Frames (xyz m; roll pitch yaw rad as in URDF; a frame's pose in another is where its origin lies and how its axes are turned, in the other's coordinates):
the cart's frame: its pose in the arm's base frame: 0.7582 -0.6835 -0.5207 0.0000 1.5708 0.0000
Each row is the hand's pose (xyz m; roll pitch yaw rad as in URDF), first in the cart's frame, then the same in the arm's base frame.
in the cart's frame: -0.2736 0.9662 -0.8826 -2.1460 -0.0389 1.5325
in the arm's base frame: -0.1244 0.2827 -0.2471 -0.5767 0.0383 1.5319
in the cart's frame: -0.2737 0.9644 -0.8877 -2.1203 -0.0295 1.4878
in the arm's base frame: -0.1295 0.2809 -0.2470 -0.5520 0.0830 1.5412
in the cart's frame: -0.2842 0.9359 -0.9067 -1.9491 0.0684 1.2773
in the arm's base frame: -0.1485 0.2524 -0.2365 -0.3576 0.2928 1.6422
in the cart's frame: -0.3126 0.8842 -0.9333 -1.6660 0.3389 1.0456
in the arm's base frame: -0.1751 0.2007 -0.2081 0.0951 0.4925 1.9577
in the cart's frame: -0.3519 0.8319 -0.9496 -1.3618 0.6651 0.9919
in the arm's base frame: -0.1914 0.1484 -0.1688 0.5924 0.4450 2.3237
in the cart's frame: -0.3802 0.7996 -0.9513 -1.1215 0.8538 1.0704
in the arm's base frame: -0.1931 0.1161 -0.1405 0.8403 0.3207 2.4886
